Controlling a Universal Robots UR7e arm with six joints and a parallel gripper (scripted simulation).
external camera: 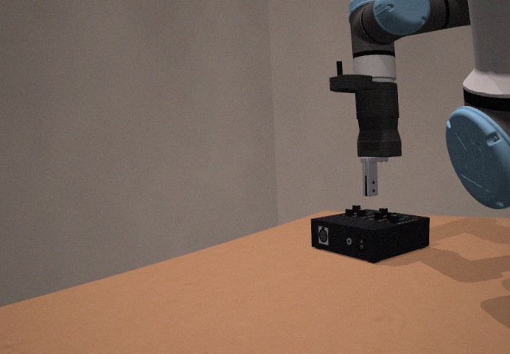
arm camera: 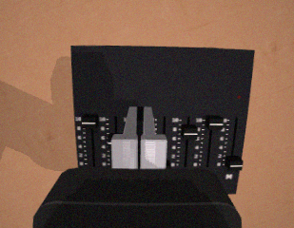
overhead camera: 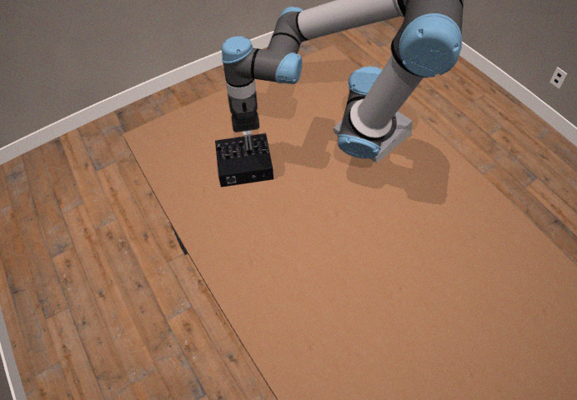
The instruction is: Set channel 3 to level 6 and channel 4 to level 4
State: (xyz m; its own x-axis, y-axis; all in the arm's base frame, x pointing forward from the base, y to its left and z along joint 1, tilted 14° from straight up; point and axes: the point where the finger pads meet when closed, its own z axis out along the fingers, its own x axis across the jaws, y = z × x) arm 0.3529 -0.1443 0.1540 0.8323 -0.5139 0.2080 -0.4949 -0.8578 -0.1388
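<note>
Now: the channel 3 fader cap 1 cm behind my hand, 2 cm to the right of it and 5 cm below it. The rest, counted from my hand: channel 2 fader cap: 3 cm behind, 1 cm to the right, 5 cm below; then master fader cap: 5 cm ahead, 9 cm to the right, 5 cm below; then channel 1 fader cap: 4 cm behind, 1 cm to the left, 5 cm below.
</note>
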